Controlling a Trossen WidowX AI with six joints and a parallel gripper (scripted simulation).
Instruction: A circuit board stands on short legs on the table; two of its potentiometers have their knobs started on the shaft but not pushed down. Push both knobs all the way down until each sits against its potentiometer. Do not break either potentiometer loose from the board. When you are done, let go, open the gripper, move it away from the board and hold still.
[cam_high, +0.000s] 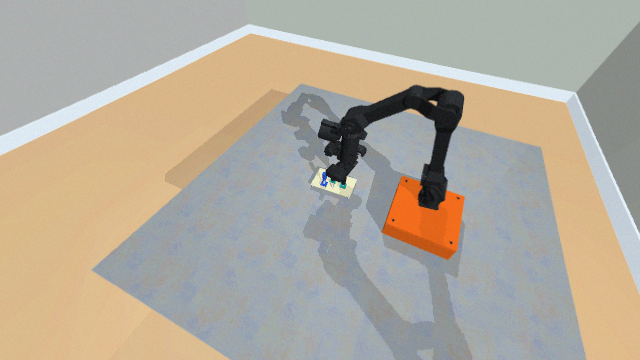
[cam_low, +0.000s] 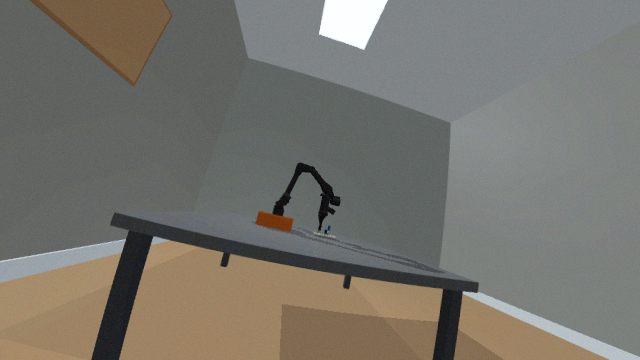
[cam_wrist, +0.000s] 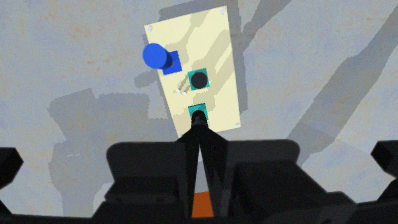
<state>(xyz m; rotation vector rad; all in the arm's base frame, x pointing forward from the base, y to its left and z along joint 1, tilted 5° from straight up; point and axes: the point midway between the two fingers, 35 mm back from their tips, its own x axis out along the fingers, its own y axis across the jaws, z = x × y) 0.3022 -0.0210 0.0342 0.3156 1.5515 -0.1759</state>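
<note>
Now: the black knob 20 mm below my gripper tip. The rest, counted from my gripper tip: blue knob 70 mm ahead, 10 mm to the left, 10 mm below.
</note>
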